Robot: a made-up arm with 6 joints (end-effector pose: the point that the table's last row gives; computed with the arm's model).
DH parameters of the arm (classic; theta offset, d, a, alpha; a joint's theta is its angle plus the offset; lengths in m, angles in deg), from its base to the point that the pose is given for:
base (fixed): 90 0.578 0.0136 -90
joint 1: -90 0.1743 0.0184 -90
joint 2: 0 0.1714 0.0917 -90
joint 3: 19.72 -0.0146 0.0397 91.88
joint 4: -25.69 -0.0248 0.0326 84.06
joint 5: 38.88 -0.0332 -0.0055 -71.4
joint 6: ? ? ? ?
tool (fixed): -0.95 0.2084 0 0
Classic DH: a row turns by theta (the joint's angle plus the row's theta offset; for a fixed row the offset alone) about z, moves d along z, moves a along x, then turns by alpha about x.
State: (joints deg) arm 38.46 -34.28 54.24 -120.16 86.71 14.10
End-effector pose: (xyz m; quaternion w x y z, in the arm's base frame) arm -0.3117 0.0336 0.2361 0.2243 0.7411 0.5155 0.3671
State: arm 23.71 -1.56 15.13 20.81 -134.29 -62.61
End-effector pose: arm 0.1511 0.1596 0.6745 0.4307 0.1208 0.3282 0.8320
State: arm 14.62 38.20 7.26 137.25 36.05 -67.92
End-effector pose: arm -0.3542 0.2504 0.4166 0.6921 0.4499 -0.4193 -0.3778
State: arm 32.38 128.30 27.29 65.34 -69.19 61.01
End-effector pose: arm -0.0487 0.3225 0.6454 0.5261 -0.4145 0.3369 -0.6618
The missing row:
joint 6: -72.26 -0.2039 -0.2056 69.88
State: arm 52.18 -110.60 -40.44 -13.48 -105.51 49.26
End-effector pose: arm -0.1325 0.3134 0.4540 0.2779 -0.6406 0.5122 -0.5001
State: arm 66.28 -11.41 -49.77 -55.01 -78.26 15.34
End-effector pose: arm 0.0397 0.3619 0.4014 0.0023 -0.6077 0.6515 -0.4541
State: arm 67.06 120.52 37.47 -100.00 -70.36 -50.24
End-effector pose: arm 0.1052 0.0131 0.7365 0.4843 -0.1248 0.7424 -0.4458
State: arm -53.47 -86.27 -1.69 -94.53 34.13 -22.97
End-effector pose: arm -0.4401 0.0345 0.3847 0.5912 0.7942 -0.0862 0.1109
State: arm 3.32 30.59 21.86 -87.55 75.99 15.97
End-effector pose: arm -0.4365 -0.0310 0.7008 0.0790 -0.7668 -0.6058 0.1970
